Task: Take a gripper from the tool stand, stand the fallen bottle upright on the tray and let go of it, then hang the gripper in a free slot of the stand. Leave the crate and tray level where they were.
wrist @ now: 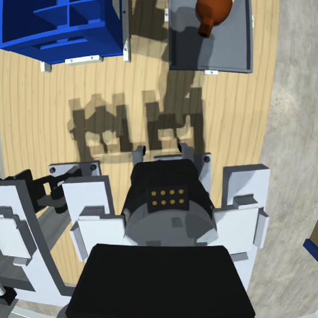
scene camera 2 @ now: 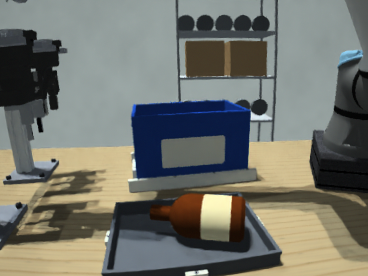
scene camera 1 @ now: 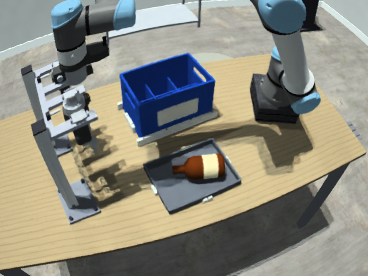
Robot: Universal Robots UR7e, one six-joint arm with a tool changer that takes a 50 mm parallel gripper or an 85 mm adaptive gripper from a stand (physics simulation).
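Frame: origin at the arm's base, x back, y right, z up, level; millimetres.
Where they show: arm's base, link origin: [scene camera 2: 352,144] [scene camera 1: 277,91].
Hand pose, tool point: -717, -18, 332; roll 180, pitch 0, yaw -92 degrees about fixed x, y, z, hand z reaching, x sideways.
Things, the pixels of their top centre, and the offset from my tool point, as dx, dy, dz.
- brown bottle with a cream label, top centre: [scene camera 2: 196,196] [scene camera 1: 199,160] +293, -125, -345
- dark grey tray, top centre: [scene camera 2: 185,224] [scene camera 1: 192,172] +274, -123, -398
- blue crate, top centre: [scene camera 2: 186,106] [scene camera 1: 166,75] +320, +168, -249
The brown bottle with a cream label [scene camera 1: 204,166] [scene camera 2: 215,218] [wrist: 214,10] lies on its side on the dark grey tray [scene camera 1: 172,192] [scene camera 2: 135,250] [wrist: 210,60]. The blue crate [scene camera 1: 175,110] [scene camera 2: 192,137] [wrist: 75,40] stands level beside it. The tool stand [scene camera 1: 57,170] [scene camera 2: 20,140] [wrist: 87,192] is at the left. The gripper [scene camera 1: 93,145] [wrist: 162,149] hangs in the stand's front slot, its fingers apart and empty. The arm's bare wrist end [scene camera 1: 72,74] is just above it, apparently with a small gap; whether they touch is unclear.
Another gripper [wrist: 55,192] hangs in the neighbouring slot, largely hidden behind the arm in scene camera 1. White locating strips [scene camera 1: 180,127] [scene camera 2: 195,181] edge the crate. The arm's base [scene camera 1: 275,107] [scene camera 2: 340,165] stands at the right. A shelf rack [scene camera 2: 227,77] is behind the table.
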